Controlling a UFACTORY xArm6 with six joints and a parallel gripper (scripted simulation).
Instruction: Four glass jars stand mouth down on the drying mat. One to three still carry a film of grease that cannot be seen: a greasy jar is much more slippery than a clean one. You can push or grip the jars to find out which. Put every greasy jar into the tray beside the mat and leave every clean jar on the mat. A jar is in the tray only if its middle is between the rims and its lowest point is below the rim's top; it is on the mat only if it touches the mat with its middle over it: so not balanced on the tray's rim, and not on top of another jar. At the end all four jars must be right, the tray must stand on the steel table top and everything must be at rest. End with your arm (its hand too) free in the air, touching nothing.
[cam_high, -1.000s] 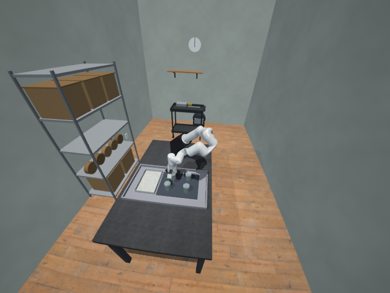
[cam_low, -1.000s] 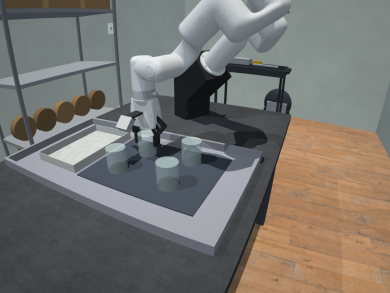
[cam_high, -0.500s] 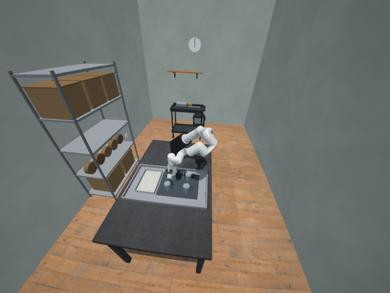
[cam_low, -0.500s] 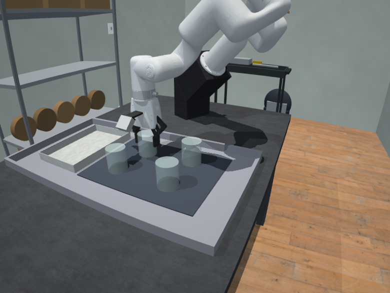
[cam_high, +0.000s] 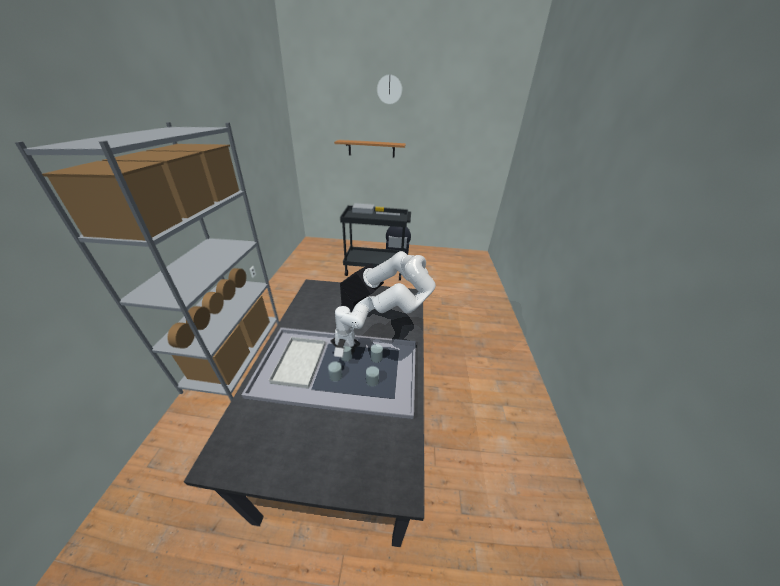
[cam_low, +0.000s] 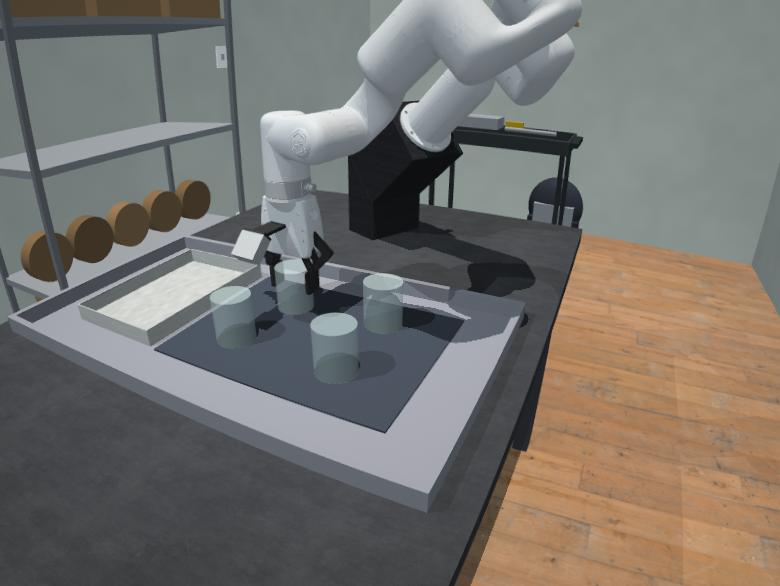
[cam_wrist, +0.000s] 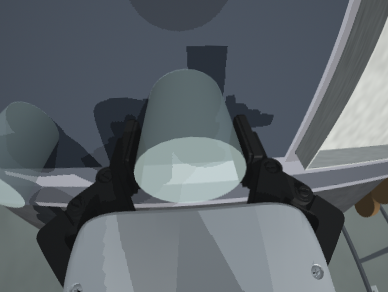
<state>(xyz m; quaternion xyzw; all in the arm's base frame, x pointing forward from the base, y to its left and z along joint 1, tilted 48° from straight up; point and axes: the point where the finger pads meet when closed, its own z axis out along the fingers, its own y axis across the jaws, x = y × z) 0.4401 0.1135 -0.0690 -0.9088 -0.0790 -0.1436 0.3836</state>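
Right now the tray is 21 cm to the right of my hand, 13 cm ahead of it and 5 cm below it. Also, from my hand: rimmed steel top: 9 cm ahead, 6 cm below; dark drying mat: 10 cm to the left, 5 cm below, 5 cm ahead.
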